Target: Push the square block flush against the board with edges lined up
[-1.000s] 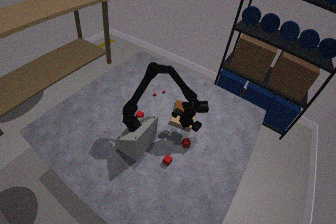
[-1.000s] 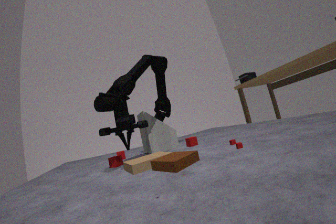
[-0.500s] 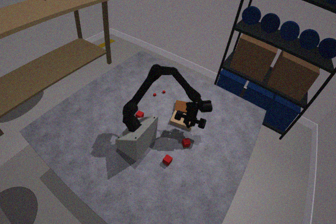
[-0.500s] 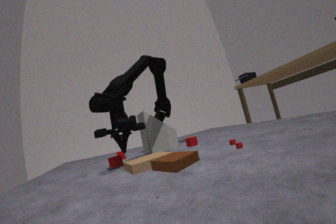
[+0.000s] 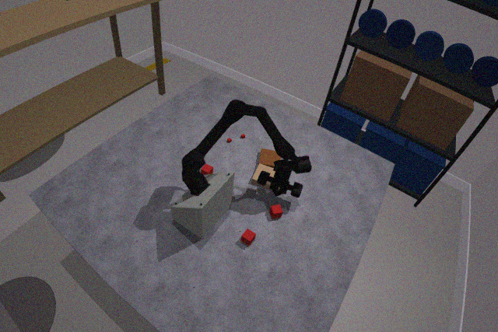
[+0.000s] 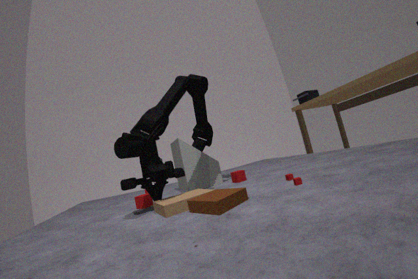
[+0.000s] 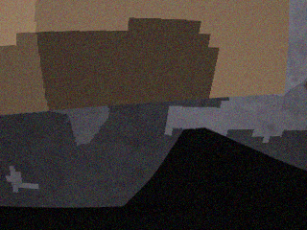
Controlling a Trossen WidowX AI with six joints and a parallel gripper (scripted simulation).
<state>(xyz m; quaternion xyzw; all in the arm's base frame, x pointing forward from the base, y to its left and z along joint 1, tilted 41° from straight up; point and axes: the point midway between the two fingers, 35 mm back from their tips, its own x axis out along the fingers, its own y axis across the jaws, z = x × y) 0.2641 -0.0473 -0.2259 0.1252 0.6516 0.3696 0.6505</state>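
Right now the board is 70 mm to the left of my gripper tip, 50 mm ahead of it and 10 mm above it. Round my gripper tip: brown square block: 150 mm to the left, 150 mm ahead, 10 mm above.
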